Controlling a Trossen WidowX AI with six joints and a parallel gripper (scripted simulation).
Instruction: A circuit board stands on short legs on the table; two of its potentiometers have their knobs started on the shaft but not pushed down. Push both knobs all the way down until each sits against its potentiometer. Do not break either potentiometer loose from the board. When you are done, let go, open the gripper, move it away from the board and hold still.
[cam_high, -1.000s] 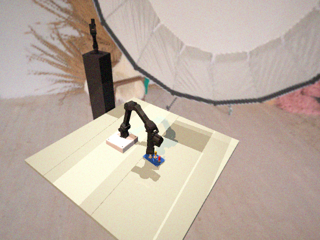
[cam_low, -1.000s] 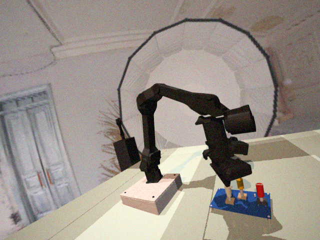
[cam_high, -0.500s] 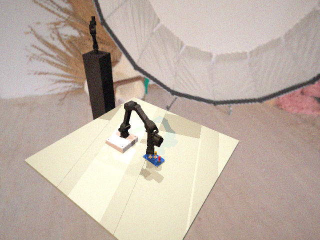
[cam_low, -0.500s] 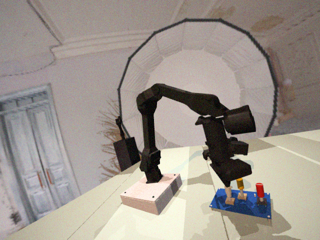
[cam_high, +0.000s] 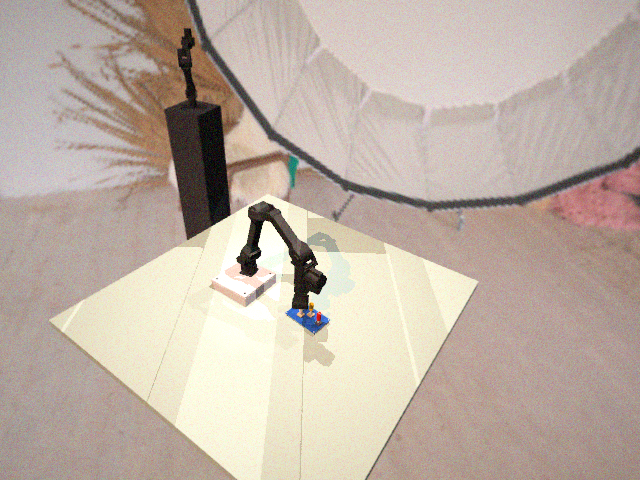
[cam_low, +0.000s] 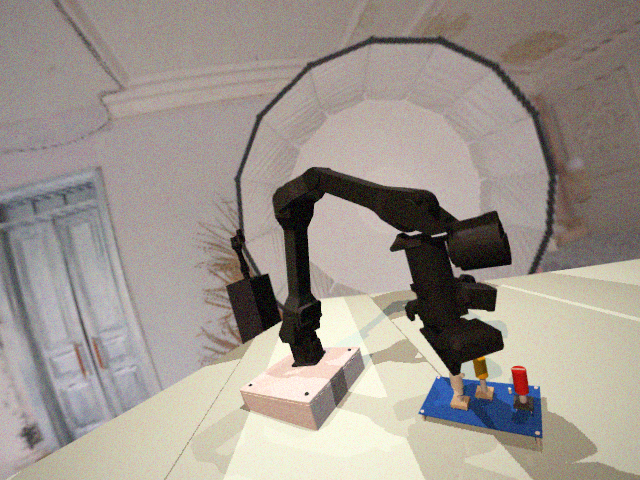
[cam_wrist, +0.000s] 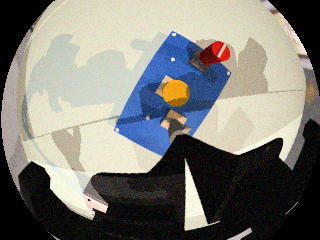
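Right now the beige knob is 10 mm below my gripper tip. Also, from my gripper tip: red knob: 80 mm ahead, 10 mm to the right, 10 mm below.
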